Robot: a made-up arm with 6 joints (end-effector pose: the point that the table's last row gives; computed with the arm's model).
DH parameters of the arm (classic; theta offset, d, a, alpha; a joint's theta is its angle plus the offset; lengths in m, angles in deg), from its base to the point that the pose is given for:
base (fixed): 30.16 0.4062 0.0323 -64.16
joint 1: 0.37 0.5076 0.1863 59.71
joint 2: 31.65 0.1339 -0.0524 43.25
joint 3: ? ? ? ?
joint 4: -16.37 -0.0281 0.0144 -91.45
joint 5: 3.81 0.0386 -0.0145 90
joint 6: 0 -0.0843 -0.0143 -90
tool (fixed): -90 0.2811 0 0
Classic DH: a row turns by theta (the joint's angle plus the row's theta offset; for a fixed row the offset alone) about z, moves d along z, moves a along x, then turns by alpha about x.
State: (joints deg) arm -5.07 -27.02 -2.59 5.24 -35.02 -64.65
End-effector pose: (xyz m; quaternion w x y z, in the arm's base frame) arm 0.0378 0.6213 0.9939 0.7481 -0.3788 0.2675 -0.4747
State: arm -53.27 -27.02 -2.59 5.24 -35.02 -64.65
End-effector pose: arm -0.2188 0.4058 1.1126 0.7533 -0.0092 0.1616 -0.6374
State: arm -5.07 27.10 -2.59 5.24 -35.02 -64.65
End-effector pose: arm -0.0974 0.6649 0.9788 0.8596 -0.4997 0.0562 -0.0910
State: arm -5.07 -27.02 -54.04 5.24 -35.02 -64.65
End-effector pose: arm 0.1881 0.5086 0.8577 0.4009 -0.4595 0.4884 -0.6241
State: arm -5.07 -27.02 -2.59 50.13 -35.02 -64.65
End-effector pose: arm -0.0881 0.4459 1.0918 0.8729 -0.0148 0.2283 -0.4308
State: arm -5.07 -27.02 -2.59 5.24 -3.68 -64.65
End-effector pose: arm -0.0770 0.6902 0.9856 0.8405 -0.4496 0.1188 -0.2781
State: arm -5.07 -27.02 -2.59 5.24 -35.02 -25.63
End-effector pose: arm -0.1049 0.5533 1.0957 0.8316 -0.1072 0.0936 -0.5368
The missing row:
joint 3: 30.27 0.0245 -0.0248 54.82
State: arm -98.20 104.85 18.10 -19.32 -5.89 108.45
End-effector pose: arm -0.2495 0.0352 1.0156 0.6306 0.3152 -0.0938 0.7030
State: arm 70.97 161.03 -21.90 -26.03 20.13 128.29
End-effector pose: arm -0.1754 0.8533 0.2962 0.2960 -0.0017 -0.8861 -0.3566
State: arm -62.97 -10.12 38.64 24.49 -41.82 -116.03
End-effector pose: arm -0.3107 0.4950 1.0064 0.8822 -0.2384 -0.0609 -0.4015
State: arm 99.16 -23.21 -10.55 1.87 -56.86 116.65
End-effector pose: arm -0.3015 0.5305 0.7925 0.9372 0.2263 -0.0742 -0.2548
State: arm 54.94 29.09 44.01 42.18 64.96 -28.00
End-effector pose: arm 0.2504 0.3654 0.5835 0.4685 0.6059 0.0883 0.6368
